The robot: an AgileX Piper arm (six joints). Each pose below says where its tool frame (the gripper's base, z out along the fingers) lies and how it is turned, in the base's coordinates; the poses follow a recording.
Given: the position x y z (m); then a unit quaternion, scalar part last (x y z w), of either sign.
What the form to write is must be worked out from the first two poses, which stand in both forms.
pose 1, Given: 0.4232, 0.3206, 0.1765, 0.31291, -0.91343, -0.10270, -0.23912
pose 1, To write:
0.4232, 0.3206, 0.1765
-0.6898, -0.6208, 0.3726
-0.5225, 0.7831, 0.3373
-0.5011, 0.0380, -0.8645

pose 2, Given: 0.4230, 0.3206, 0.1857, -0.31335, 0.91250, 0.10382, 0.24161
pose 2, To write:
0.4230, 0.3206, 0.1857
-0.6869, -0.6220, 0.3759
-0.5217, 0.7821, 0.3409
-0.5060, 0.0381, -0.8617

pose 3, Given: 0.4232, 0.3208, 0.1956, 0.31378, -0.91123, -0.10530, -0.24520
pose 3, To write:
0.4232, 0.3208, 0.1956
-0.6828, -0.6235, 0.3808
-0.5202, 0.7809, 0.3458
-0.5129, 0.0380, -0.8576

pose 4, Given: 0.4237, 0.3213, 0.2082, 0.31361, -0.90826, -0.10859, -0.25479
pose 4, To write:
0.4237, 0.3213, 0.2082
-0.6735, -0.6250, 0.3947
-0.5143, 0.7797, 0.3571
-0.5309, 0.0374, -0.8466

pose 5, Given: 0.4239, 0.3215, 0.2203, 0.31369, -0.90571, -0.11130, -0.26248
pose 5, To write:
0.4239, 0.3215, 0.2203
-0.6654, -0.6267, 0.4056
-0.5098, 0.7784, 0.3663
-0.5453, 0.0369, -0.8374

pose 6, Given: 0.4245, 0.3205, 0.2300, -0.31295, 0.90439, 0.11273, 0.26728
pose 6, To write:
0.4245, 0.3205, 0.2300
-0.6612, -0.6263, 0.4129
-0.5058, 0.7787, 0.3712
-0.5540, 0.0366, -0.8317

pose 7, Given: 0.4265, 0.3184, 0.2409, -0.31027, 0.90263, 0.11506, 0.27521
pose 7, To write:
0.4265, 0.3184, 0.2409
-0.6560, -0.6235, 0.4254
-0.4968, 0.7810, 0.3785
-0.5682, 0.0369, -0.8220

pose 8, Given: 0.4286, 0.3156, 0.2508, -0.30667, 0.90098, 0.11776, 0.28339
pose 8, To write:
0.4286, 0.3156, 0.2508
-0.6513, -0.6194, 0.4384
-0.4859, 0.7842, 0.3860
-0.5829, 0.0384, -0.8116

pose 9, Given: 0.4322, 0.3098, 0.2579, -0.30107, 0.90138, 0.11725, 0.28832
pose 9, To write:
0.4322, 0.3098, 0.2579
-0.6525, -0.6104, 0.4492
-0.4751, 0.7912, 0.3850
-0.5904, 0.0378, -0.8062

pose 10, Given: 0.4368, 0.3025, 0.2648, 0.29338, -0.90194, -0.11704, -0.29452
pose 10, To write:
0.4368, 0.3025, 0.2648
-0.6544, -0.5982, 0.4626
-0.4603, 0.8005, 0.3839
-0.5999, 0.0383, -0.7991

